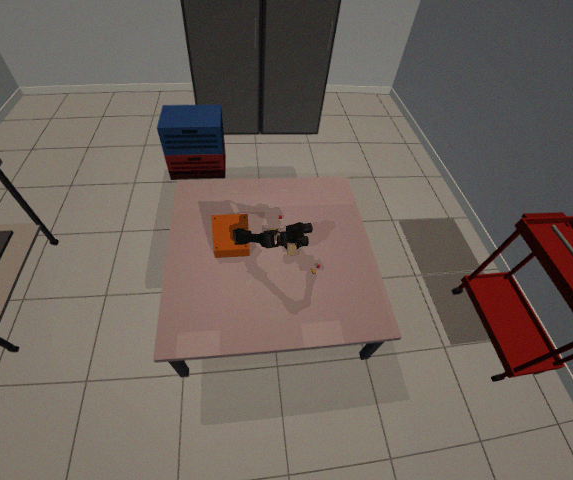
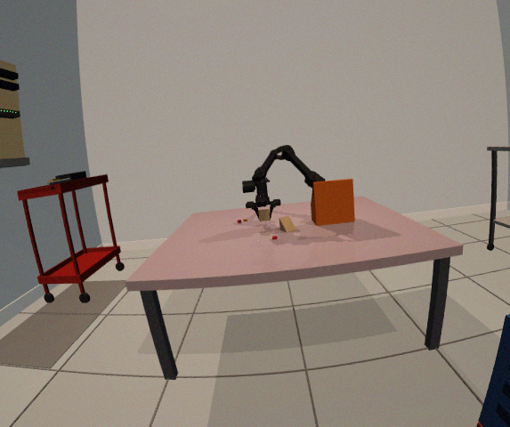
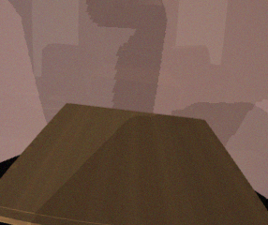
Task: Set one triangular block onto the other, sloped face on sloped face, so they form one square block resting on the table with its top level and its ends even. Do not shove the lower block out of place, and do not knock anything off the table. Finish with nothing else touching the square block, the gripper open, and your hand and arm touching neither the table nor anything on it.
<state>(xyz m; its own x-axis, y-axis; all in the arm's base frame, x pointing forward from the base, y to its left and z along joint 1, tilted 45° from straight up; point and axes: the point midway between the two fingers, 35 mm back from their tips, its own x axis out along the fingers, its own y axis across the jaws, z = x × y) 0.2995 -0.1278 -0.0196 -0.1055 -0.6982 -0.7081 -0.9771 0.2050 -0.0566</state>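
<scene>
Right now my gripper tip is 1 cm below the tan triangular block. Also, from my gripper tip: orange cube 10 cm ahead, 17 cm to the right, 3 cm below.
</scene>
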